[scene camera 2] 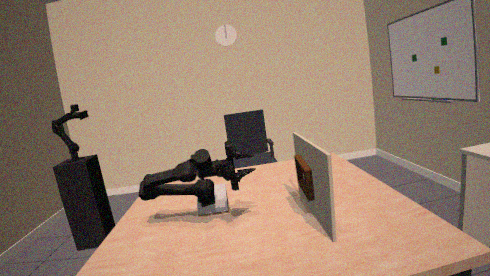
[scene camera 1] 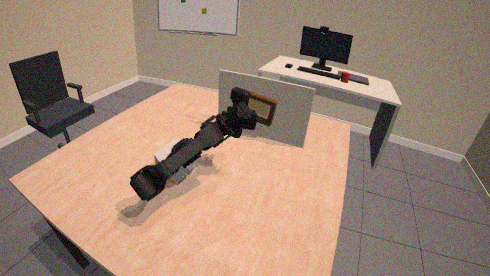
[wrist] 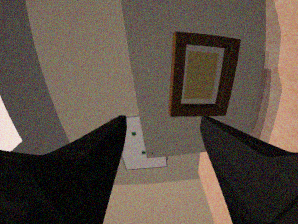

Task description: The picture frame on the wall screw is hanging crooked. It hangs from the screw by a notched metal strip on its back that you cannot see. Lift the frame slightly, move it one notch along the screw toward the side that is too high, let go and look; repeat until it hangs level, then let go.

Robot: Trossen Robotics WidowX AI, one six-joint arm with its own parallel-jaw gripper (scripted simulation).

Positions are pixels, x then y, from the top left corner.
Labels:
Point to a wall panel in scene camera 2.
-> At 319, 161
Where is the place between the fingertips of the gripper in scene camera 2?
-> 254, 162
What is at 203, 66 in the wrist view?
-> A picture frame.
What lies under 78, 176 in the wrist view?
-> The gripper.

